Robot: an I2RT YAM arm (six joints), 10 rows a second.
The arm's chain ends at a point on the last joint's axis. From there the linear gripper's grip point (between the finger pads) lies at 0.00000 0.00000 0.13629 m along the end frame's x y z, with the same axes.
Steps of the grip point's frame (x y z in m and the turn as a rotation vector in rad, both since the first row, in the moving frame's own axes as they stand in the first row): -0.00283, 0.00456, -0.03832, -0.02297, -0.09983, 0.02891; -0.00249, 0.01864, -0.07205, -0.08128, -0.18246, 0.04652; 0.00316, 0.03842, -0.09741, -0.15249, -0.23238, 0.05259; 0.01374, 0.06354, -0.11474, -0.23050, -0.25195, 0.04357; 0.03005, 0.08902, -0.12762, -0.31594, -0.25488, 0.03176
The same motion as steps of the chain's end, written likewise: 0.01080, 0.00163, -0.03761, -0.02297, -0.09983, 0.02891; 0.02246, 0.00822, -0.06934, -0.08128, -0.18246, 0.04652; 0.03495, 0.01874, -0.09218, -0.15249, -0.23238, 0.05259; 0.04808, 0.03348, -0.10687, -0.23050, -0.25195, 0.04357; 0.06451, 0.04768, -0.11655, -0.31594, -0.25488, 0.03176
